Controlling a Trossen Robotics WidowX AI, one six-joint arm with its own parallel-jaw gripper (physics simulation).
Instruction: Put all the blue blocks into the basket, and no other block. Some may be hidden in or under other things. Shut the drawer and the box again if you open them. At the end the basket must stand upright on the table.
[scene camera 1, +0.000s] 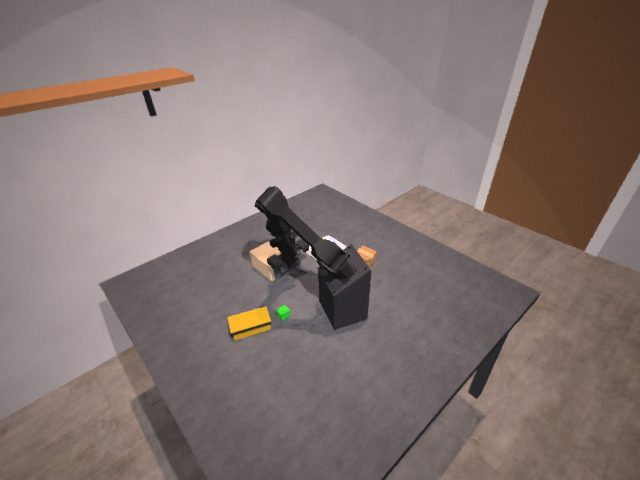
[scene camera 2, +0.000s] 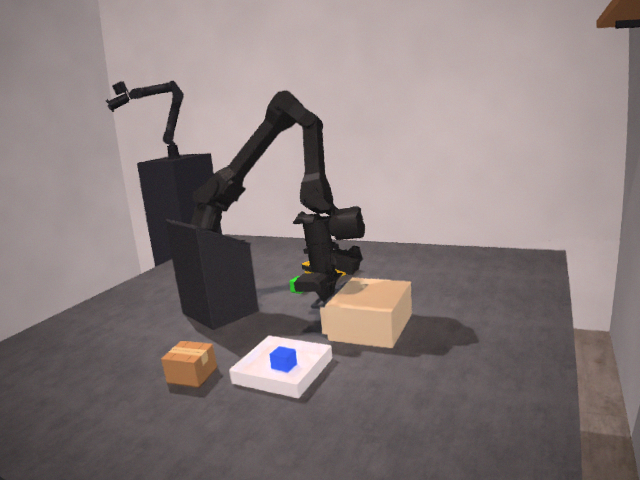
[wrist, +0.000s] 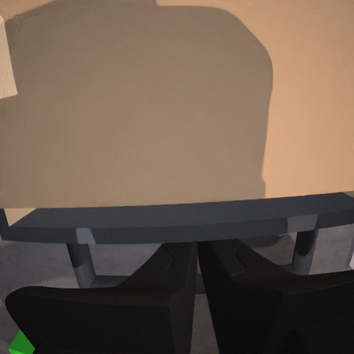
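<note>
A blue block (scene camera 2: 283, 359) sits in the low white basket (scene camera 2: 263, 384) (scene camera 1: 334, 240), which stands upright. A tan drawer cabinet (scene camera 1: 262, 259) (scene camera 2: 361, 322) (wrist: 125, 125) stands beyond it. In the wrist view its dark drawer front (wrist: 150, 221) stands slightly out from the cabinet top's edge; a little tan shows in the gap at the left. My gripper (scene camera 2: 316, 304) (wrist: 197, 243) is shut and empty, pointing down at the drawer front, with its fingertips between that front and the handle (wrist: 84, 262). The drawer's inside is hidden. A yellow box (scene camera 1: 249, 321) (scene camera 2: 308, 266) has its lid down.
A green block (scene camera 1: 282, 312) (scene camera 2: 295, 285) (wrist: 21, 344) lies beside the yellow box, towards the arm's base. A small brown cardboard box (scene camera 1: 367, 255) (scene camera 2: 189, 365) stands beside the basket. The arm's dark pedestal (scene camera 1: 345, 302) (scene camera 2: 214, 279) stands on the table (scene camera 1: 310, 392) (scene camera 2: 413, 418).
</note>
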